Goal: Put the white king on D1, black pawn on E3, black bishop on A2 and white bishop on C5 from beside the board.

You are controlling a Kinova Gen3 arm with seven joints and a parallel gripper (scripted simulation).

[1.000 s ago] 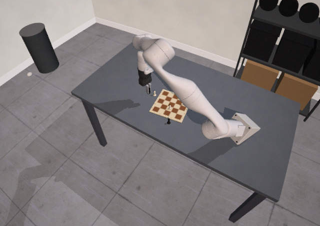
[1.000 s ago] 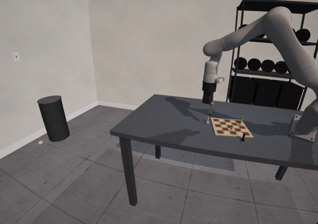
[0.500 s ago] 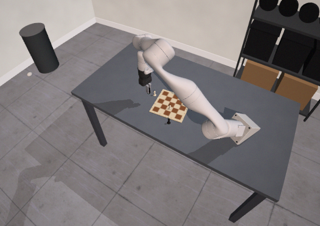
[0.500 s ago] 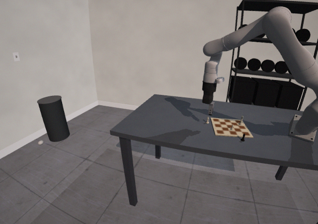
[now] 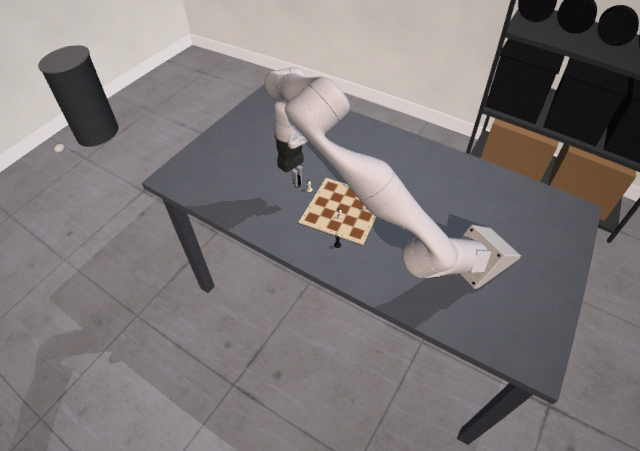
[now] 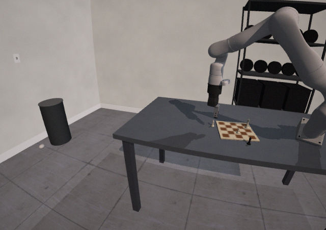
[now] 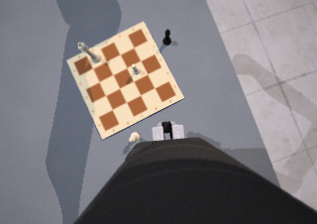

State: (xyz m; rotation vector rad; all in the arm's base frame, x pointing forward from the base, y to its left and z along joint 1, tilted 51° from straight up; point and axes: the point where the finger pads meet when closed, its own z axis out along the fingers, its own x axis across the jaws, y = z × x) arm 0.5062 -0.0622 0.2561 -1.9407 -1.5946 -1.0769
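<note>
Right now my hand is 12 cm past the chessboard, 8 cm to the left of it and 12 cm above it. From my hand the other things lie so: white bishop (2 cm ahead, 7 cm to the right, 10 cm below); then black pawn (1 cm below); then black bishop (20 cm behind, 4 cm to the left, 10 cm below).
</note>
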